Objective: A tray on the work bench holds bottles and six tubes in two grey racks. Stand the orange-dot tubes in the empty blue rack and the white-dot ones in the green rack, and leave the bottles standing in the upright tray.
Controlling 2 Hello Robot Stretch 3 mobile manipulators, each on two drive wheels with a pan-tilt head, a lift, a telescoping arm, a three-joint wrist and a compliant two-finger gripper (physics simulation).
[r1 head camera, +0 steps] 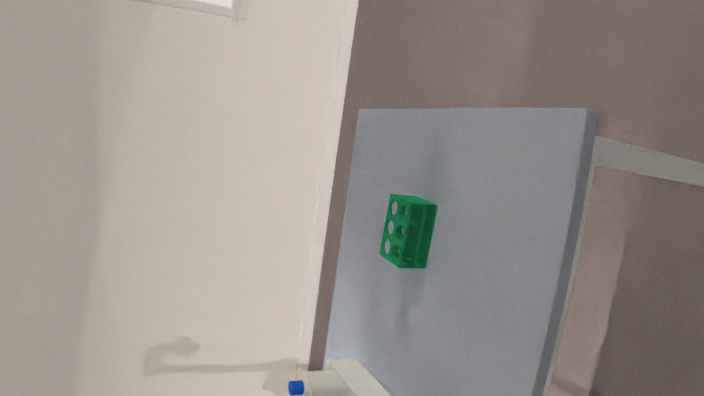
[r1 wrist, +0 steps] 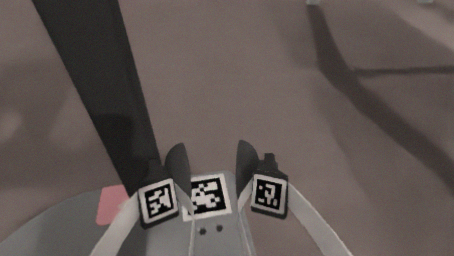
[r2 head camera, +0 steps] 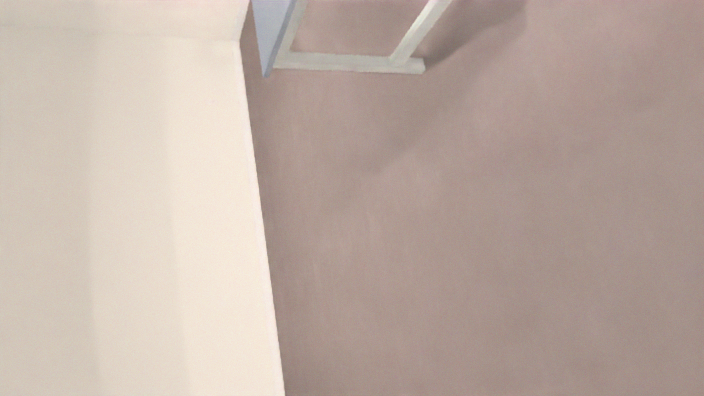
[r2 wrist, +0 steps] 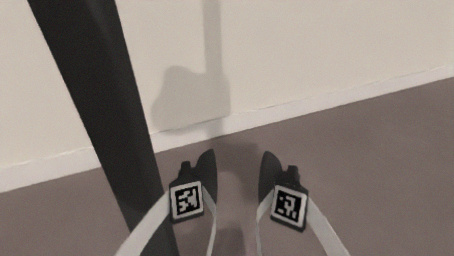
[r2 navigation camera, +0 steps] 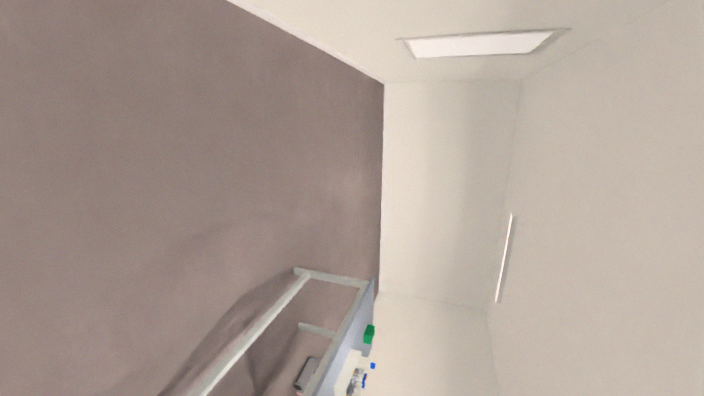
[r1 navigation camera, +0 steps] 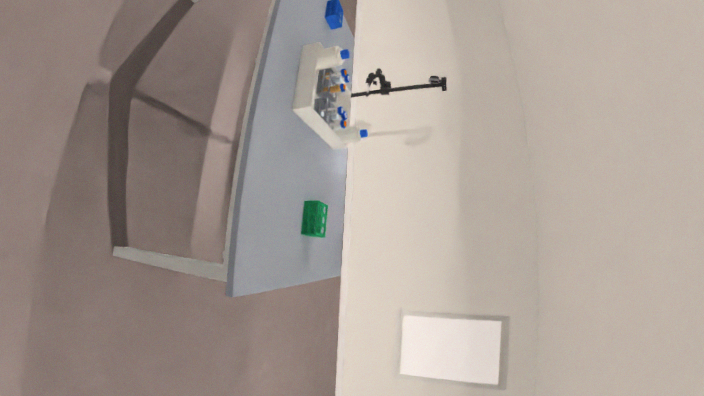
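The green rack [r1 head camera: 420,232] [r1 navigation camera: 314,219] [r2 navigation camera: 369,334] stands on the work bench [r1 head camera: 480,300] [r1 navigation camera: 270,210] [r2 navigation camera: 361,325], its holes empty in the r1 head view. The white tray [r1 navigation camera: 303,82] [r2 navigation camera: 345,372] stands upright on the bench with white blue-capped bottles [r1 navigation camera: 331,56] [r1 navigation camera: 352,134] at its ends and blue-capped tubes [r1 navigation camera: 331,89] in grey racks between; the cap dots are too small to read fully. The blue rack [r1 navigation camera: 334,14] stands beyond the tray. The r1 gripper [r1 wrist: 212,160] is open, away from the bench. The r2 gripper [r2 wrist: 239,167] is open, near a wall base.
A black stand [r1 navigation camera: 410,89] rises behind the tray. The bench's pale legs and rails [r1 navigation camera: 170,261] [r2 head camera: 340,62] [r2 navigation camera: 260,330] reach out at floor level. A wall [r1 head camera: 200,200] runs behind the bench. A grey device [r2 navigation camera: 307,374] shows beside the bench in the r2 navigation view.
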